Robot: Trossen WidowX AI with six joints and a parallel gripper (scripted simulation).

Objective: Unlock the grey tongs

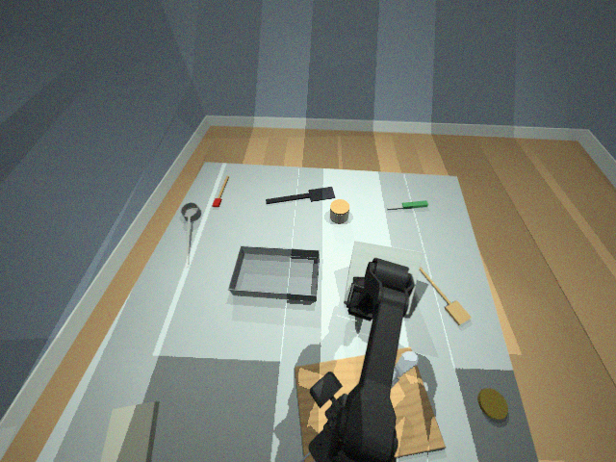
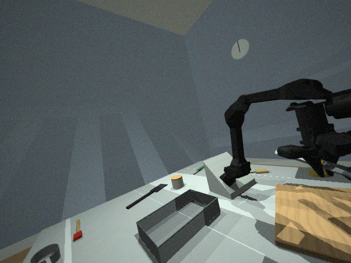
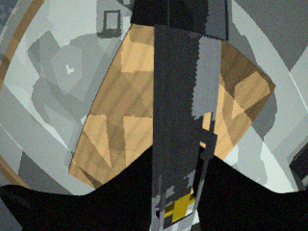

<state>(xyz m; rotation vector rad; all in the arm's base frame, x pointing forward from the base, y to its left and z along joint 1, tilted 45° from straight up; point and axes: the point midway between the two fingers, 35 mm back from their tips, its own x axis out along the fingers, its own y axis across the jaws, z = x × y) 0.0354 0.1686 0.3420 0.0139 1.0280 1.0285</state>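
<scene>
Now: gripper tip 6 cm past the wooden board, 4 cm to the left of it and 15 cm above it. Also, from my gripper tip: yellow disc: 41 cm behind, 8 cm to the right, 15 cm below; yellow lock piece: 1 cm behind, 1 cm to the right, 4 cm above; roasting tin: 26 cm ahead, 40 cm to the right, 13 cm below.
</scene>
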